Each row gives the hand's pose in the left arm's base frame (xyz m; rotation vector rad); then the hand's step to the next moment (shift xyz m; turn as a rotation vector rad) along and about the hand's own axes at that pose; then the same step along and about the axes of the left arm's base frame.
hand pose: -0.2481 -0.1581 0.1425 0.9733 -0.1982 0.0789
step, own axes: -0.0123 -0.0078 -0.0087 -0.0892 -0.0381 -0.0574
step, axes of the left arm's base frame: -0.0097 0.0031 -0.0136 -0.0739 0.0281 -0.0804
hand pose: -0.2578 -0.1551 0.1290 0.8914 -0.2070 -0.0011
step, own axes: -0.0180 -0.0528 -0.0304 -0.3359 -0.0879 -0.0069
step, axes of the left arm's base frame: -0.0077 -0.0082 -0.0625 -0.3205 -0.0208 -0.1322
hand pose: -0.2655 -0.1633 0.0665 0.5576 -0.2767 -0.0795
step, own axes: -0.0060 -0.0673 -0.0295 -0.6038 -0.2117 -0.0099
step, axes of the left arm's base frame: 0.0025 -0.0410 -0.0612 -0.5768 -0.0842 -0.2641
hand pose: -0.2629 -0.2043 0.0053 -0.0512 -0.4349 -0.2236
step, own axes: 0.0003 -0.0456 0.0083 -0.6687 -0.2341 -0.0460
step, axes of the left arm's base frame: -0.0134 -0.0437 0.0077 -0.6242 -0.0962 -0.3243
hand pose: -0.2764 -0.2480 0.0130 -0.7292 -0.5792 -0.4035
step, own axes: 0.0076 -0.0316 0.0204 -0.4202 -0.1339 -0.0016
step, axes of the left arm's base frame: -0.0181 -0.0080 0.0329 -0.3948 -0.0319 -0.1940
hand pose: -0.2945 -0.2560 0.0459 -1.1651 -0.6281 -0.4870
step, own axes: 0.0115 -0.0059 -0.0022 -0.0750 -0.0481 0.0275
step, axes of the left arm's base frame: 0.0050 -0.0044 0.0113 -0.0918 0.0127 -0.0108
